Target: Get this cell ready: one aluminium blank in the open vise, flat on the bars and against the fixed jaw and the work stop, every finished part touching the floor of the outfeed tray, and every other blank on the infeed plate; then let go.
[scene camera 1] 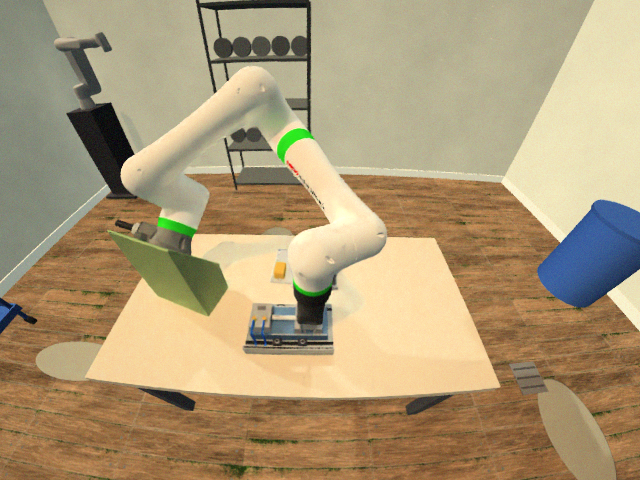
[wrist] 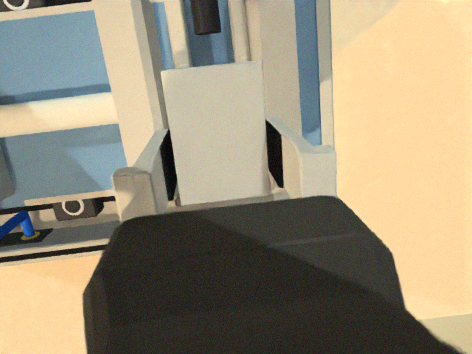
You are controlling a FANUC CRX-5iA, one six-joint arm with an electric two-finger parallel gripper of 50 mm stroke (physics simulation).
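Frame: origin at the arm's base, x right, y ahead, z up, level; millimetres.
Seen in the pictures: gripper, fingertip midpoint: (scene camera 1: 309, 319) (wrist: 219, 146); arm's base, origin of the base link: (scene camera 1: 169, 248).
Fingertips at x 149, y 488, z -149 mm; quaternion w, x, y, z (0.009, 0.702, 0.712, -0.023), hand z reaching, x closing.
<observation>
Pixels of each thing's top centre, then the offset from my fingertips to it. "pt": a spot on its surface instead. Level surfaces: height alone.
- aluminium blank, middle of its top: (wrist: 217, 137) dz +12, dx -7, dy +0 mm
- open vise, middle of its top: (wrist: 71, 127) (scene camera 1: 288, 316) dz -7, dx -14, dy -69 mm
- dark round stop, surface spot: (wrist: 206, 17) pt dz -10, dx -57, dy -1 mm
- orange block, middle of its top: (scene camera 1: 279, 267) dz -62, dx -263, dy -140 mm
- tray, surface spot: (scene camera 1: 279, 282) pt dz -100, dx -214, dy -138 mm
- tan table, its level: dz -106 mm
My gripper (scene camera 1: 310, 325) (wrist: 219, 146) is shut on an aluminium blank (wrist: 216, 115), a pale grey rectangular block held by its two sides. In the wrist view the blank overlaps the space between the two jaws of the open vise (scene camera 1: 285, 327) (wrist: 55, 55). Two light bars (wrist: 177, 35) (wrist: 240, 32) show beyond it. A dark round stop (wrist: 206, 17) stands past the blank's far edge, with a visible gap between them. Whether the blank's underside touches the bars is hidden. An orange block (scene camera 1: 279, 270) lies on a light plate or tray (scene camera 1: 279, 282) behind the vise, partly hidden by the arm.
A green slanted panel (scene camera 1: 173, 273) stands at the table's left, beside the arm's base. Blue hoses (scene camera 1: 253, 331) (wrist: 15, 224) run at the vise's left end. The tan table (scene camera 1: 408, 320) bears the vise. A blue bin (scene camera 1: 589, 253) is at the right, a rack (scene camera 1: 258, 59) behind.
</observation>
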